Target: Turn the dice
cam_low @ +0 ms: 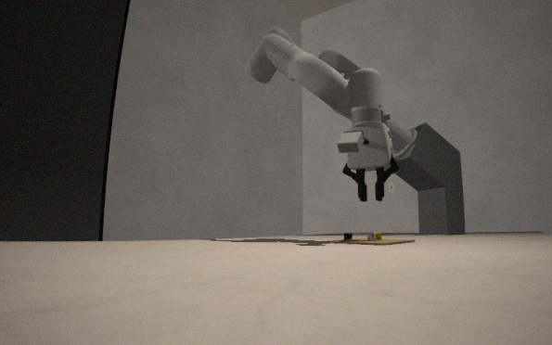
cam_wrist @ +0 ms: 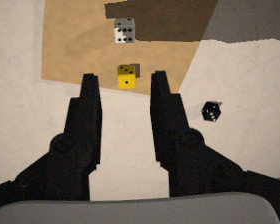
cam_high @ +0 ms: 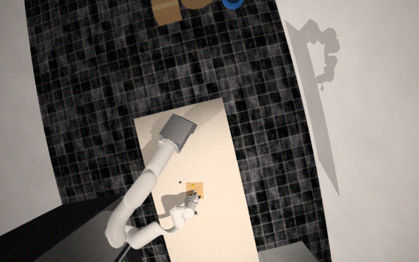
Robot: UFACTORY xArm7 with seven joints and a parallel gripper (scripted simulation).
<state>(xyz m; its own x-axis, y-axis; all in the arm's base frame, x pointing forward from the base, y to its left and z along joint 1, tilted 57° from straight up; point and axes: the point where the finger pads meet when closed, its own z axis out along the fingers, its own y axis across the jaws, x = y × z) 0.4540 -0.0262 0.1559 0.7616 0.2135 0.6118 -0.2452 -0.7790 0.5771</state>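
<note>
Right now the black die is 130 mm behind my hand, 60 mm to the right of it and 100 mm below it. Also, from my hand: pale die 100 mm below; then tan mat 110 mm below; then yellow die 50 mm behind, 10 mm to the left, 100 mm below.
</note>
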